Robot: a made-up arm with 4 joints. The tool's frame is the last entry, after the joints. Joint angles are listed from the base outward.
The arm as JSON. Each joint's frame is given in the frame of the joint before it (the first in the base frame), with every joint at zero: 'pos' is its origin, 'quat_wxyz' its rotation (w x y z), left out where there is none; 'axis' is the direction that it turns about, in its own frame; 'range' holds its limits. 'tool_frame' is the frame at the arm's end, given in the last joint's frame.
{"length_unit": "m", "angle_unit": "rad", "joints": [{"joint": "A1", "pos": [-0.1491, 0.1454, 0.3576], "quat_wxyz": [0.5, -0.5, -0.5, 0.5], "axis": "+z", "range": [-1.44, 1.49]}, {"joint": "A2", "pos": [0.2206, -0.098, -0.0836], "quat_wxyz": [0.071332, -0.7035, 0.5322, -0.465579], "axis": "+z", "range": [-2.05, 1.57]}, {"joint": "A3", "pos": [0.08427, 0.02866, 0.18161], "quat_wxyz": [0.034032, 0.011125, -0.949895, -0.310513], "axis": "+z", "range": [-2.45, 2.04]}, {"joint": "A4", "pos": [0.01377, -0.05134, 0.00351], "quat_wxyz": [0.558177, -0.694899, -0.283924, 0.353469], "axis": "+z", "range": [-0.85, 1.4]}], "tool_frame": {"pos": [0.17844, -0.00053, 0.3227], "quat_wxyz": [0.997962, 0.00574, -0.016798, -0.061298]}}
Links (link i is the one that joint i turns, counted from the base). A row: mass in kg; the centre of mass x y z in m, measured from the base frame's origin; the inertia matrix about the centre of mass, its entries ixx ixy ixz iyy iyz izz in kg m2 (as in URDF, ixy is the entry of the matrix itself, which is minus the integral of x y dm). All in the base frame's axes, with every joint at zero. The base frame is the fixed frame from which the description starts. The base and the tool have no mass.
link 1: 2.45; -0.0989 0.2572 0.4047; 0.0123 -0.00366 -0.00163 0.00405 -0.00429 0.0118
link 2: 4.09; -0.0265 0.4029 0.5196; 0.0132 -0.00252 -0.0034 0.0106 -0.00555 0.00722
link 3: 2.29; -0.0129 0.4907 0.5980; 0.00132 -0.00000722 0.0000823 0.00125 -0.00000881 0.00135
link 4: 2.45; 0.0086 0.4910 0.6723; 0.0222 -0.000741 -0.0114 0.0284 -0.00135 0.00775
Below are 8 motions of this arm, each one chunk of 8 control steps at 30 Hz.
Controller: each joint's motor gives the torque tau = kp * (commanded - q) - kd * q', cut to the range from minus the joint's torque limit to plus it. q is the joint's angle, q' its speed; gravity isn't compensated. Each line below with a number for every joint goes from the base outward.
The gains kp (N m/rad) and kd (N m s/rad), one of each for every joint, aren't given. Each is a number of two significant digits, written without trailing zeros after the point. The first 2 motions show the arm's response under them.
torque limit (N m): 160 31 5.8 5.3
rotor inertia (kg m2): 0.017 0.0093 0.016 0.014
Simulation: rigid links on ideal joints. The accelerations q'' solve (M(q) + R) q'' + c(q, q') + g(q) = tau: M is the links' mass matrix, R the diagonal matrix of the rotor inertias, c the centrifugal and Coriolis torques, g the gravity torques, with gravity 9.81 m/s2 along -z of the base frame. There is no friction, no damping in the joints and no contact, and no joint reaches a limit. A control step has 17 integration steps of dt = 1/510 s. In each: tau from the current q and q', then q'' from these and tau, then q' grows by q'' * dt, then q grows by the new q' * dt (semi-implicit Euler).
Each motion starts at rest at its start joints. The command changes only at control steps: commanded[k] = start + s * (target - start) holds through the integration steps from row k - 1 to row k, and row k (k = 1, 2, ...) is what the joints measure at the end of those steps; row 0 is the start. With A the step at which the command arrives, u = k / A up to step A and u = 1 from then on. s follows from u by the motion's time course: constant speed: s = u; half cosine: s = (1 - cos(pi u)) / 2; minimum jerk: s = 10 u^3 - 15 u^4 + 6 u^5; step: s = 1 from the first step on.
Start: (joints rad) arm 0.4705 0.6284 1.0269 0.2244
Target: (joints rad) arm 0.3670 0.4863 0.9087 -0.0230
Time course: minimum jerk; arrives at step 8
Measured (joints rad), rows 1 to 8:
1: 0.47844 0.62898 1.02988 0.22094
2: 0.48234 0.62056 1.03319 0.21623
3: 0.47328 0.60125 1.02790 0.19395
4: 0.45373 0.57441 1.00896 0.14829
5: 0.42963 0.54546 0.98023 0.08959
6: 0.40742 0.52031 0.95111 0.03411
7: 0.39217 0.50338 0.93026 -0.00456
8: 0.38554 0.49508 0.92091 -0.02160
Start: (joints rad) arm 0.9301 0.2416 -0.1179 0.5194
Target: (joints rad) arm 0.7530 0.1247 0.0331 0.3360
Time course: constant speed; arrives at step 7
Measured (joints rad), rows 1 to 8:
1: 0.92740 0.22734 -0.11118 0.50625
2: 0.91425 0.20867 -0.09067 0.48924
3: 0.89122 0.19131 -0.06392 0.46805
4: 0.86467 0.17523 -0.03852 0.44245
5: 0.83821 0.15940 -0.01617 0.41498
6: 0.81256 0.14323 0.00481 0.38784
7: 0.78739 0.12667 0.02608 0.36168
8: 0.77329 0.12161 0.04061 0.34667
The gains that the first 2 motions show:
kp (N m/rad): 1700 300 55 40
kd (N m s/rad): 61 12 2 1.4
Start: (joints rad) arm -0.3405 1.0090 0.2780 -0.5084
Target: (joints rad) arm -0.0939 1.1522 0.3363 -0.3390
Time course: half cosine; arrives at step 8
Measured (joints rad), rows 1 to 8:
1: -0.33117 1.01851 0.28248 -0.51484
2: -0.30975 1.03318 0.28685 -0.51189
3: -0.27641 1.05264 0.29379 -0.49141
4: -0.23298 1.07712 0.30275 -0.45976
5: -0.18503 1.10460 0.31118 -0.42437
6: -0.13986 1.13145 0.31711 -0.39187
7: -0.10450 1.15358 0.31983 -0.36761
8: -0.08439 1.16740 0.31942 -0.35503

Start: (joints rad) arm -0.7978 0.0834 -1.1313 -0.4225
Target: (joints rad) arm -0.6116 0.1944 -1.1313 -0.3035
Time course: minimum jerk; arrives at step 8
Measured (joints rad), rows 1 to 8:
1: -0.79495 0.08982 -1.13296 -0.43126
2: -0.78507 0.09918 -1.13572 -0.43433
3: -0.76253 0.11418 -1.13410 -0.42375
4: -0.72667 0.13425 -1.13238 -0.40074
5: -0.68379 0.15645 -1.13540 -0.37029
6: -0.64399 0.17669 -1.14388 -0.34082
7: -0.61630 0.19121 -1.15440 -0.32056
8: -0.60395 0.19886 -1.16120 -0.31271

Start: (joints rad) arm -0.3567 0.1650 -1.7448 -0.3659
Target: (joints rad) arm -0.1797 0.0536 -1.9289 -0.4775
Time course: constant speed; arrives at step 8
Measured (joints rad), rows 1 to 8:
1: -0.34200 0.16171 -1.75481 -0.37998
2: -0.31691 0.15118 -1.78362 -0.39690
3: -0.29125 0.13852 -1.81744 -0.41006
4: -0.26741 0.12513 -1.84720 -0.42208
5: -0.24478 0.11120 -1.87167 -0.43488
6: -0.22253 0.09692 -1.89344 -0.44838
7: -0.20023 0.08252 -1.91504 -0.46192
8: -0.17783 0.06815 -1.93749 -0.47519

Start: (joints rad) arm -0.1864 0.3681 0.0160 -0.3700
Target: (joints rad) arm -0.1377 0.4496 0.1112 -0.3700
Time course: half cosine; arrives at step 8
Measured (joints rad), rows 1 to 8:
1: -0.17941 0.37456 0.01928 -0.37724
2: -0.17014 0.38242 0.02417 -0.37928
3: -0.16178 0.39334 0.03501 -0.37774
4: -0.15317 0.40707 0.05110 -0.37751
5: -0.14402 0.42194 0.06947 -0.37805
6: -0.13526 0.43586 0.08673 -0.37822
7: -0.12827 0.44685 0.10006 -0.37791
8: -0.12424 0.45329 0.10747 -0.37748

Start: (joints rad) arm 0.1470 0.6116 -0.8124 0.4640
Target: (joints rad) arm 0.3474 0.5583 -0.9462 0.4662
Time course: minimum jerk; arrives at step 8
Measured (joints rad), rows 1 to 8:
1: 0.15620 0.61488 -0.81314 0.45955
2: 0.17340 0.61449 -0.82634 0.45264
3: 0.20011 0.60876 -0.84598 0.45090
4: 0.23856 0.59869 -0.87081 0.45298
5: 0.28365 0.58728 -0.90238 0.45377
6: 0.32545 0.57769 -0.93708 0.45042
7: 0.35457 0.57177 -0.96634 0.44419
8: 0.36757 0.56919 -0.98212 0.43944

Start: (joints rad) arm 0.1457 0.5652 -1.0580 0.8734
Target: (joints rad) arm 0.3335 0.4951 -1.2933 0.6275
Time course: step
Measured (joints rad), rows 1 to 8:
1: 0.22187 0.52400 -1.05327 0.84096
2: 0.31805 0.50018 -1.14110 0.71511
3: 0.35895 0.50206 -1.30594 0.60538
4: 0.36472 0.50516 -1.43349 0.56679
5: 0.36034 0.50656 -1.48481 0.57226
6: 0.35689 0.50694 -1.43851 0.58271
7: 0.35421 0.50289 -1.35577 0.59918
8: 0.35192 0.49954 -1.30948 0.61554

